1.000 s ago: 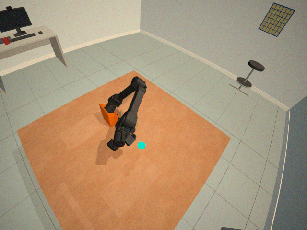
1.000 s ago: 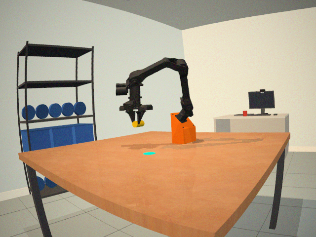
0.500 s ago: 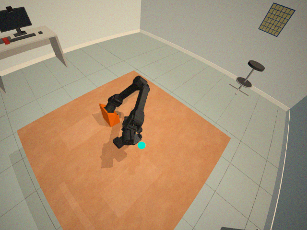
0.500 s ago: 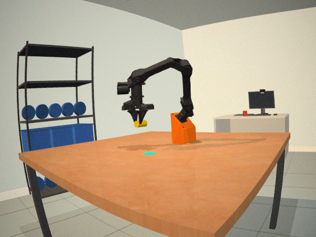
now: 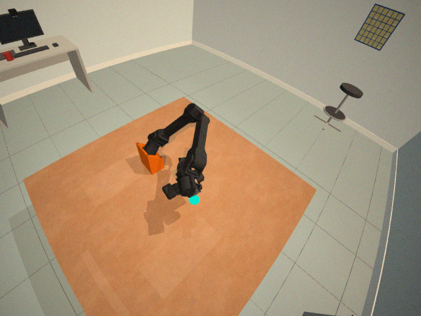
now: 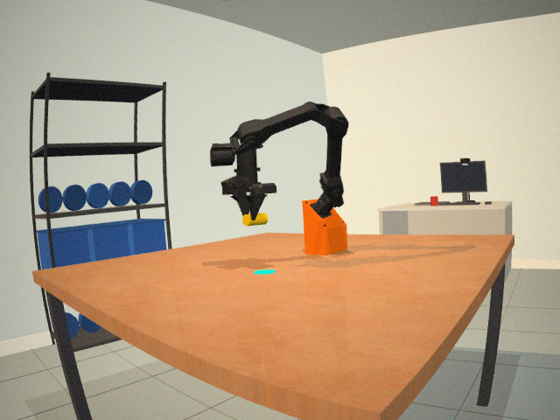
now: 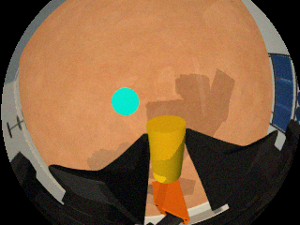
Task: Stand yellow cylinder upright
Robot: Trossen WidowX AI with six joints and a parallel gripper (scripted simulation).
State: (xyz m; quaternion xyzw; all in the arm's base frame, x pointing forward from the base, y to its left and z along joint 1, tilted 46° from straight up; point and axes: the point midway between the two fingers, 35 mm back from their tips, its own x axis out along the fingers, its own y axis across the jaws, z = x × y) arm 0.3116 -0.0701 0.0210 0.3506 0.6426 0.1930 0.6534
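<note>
Now: gripper tip 20 mm short of the cyan circle, 60 mm to the right of it and 140 mm above it. The rest, counted from my gripper tip: yellow cylinder 20 mm behind.
</note>
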